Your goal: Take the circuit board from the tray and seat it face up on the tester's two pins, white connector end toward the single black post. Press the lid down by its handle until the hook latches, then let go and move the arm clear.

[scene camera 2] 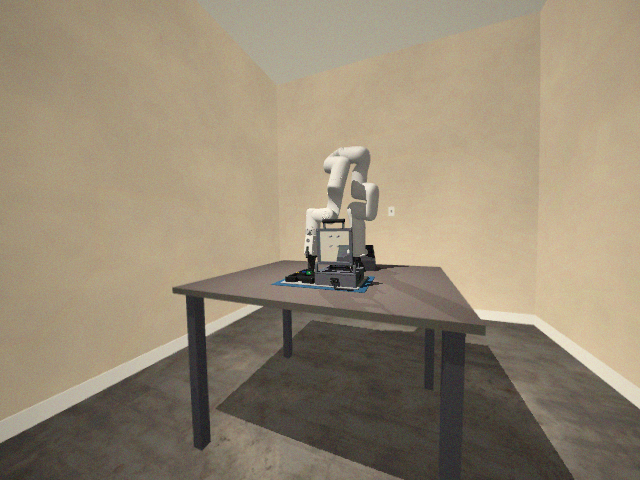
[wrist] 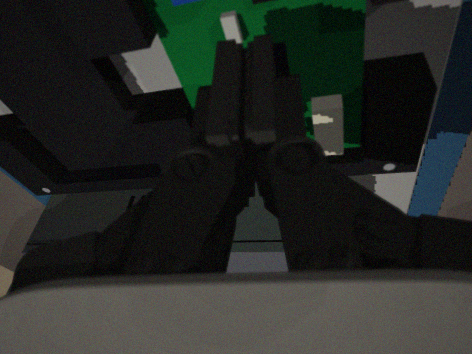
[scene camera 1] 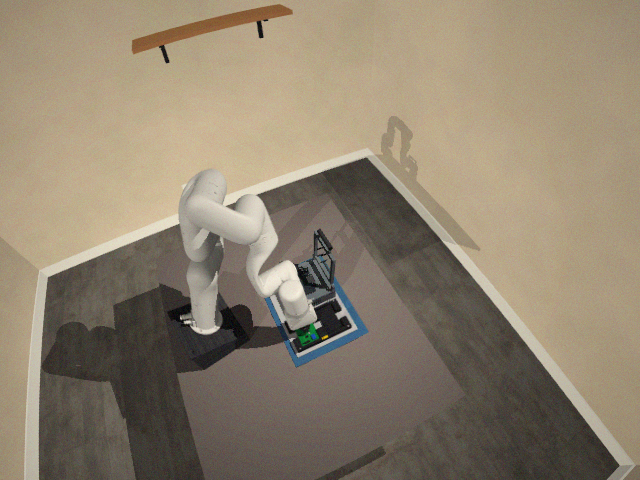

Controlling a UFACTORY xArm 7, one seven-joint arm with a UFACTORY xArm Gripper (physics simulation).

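Frame: origin at the arm's base, x ahead, y left, z up, level; millimetres.
Where they show: gripper, fingertip midpoint: [scene camera 2: 311,269] [wrist: 252,76] [scene camera 1: 306,329]; arm's base, origin of the base link: [scene camera 2: 357,252] [scene camera 1: 205,320].
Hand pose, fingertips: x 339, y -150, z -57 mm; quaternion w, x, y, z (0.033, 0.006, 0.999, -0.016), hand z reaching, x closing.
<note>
Each offset is from my fingertips to the centre of the thing. "pt": to the spot under its first point. Level surfaces: height alone.
The green circuit board @[dz -16, dx -1, dy +6 mm] [scene camera 1: 308,336] [scene camera 2: 309,272] [wrist: 320,50] lies face up in the black tray [scene camera 1: 336,326] [scene camera 2: 294,277] [wrist: 395,115]. My gripper [scene camera 2: 311,266] [wrist: 252,76] is shut with nothing between its fingers. In the wrist view its fingertips are together over the board, and the fingers hide part of it; whether they touch it is unclear. The grey tester @[pt dz +20, dx +110, dy +96 mm] [scene camera 1: 323,295] [scene camera 2: 325,278] stands beside the tray. Its lid [scene camera 1: 332,271] [scene camera 2: 318,245] stands open and upright, with the black handle @[dz +235, dx +162, dy +187 mm] [scene camera 1: 323,240] [scene camera 2: 333,220] at the top. The pins and single black post cannot be made out.
A blue-bordered mat @[dz -33 mm] [scene camera 1: 356,326] [scene camera 2: 279,283] lies under the tray and tester on the table @[dz -39 mm] [scene camera 1: 310,413] [scene camera 2: 232,294]. The raised lid stands near my arm. A small yellow part @[pt dz -10, dx +51, dy -51 mm] [scene camera 1: 324,337] shows at the tray's edge. A wooden shelf [scene camera 1: 211,26] is on the wall.
</note>
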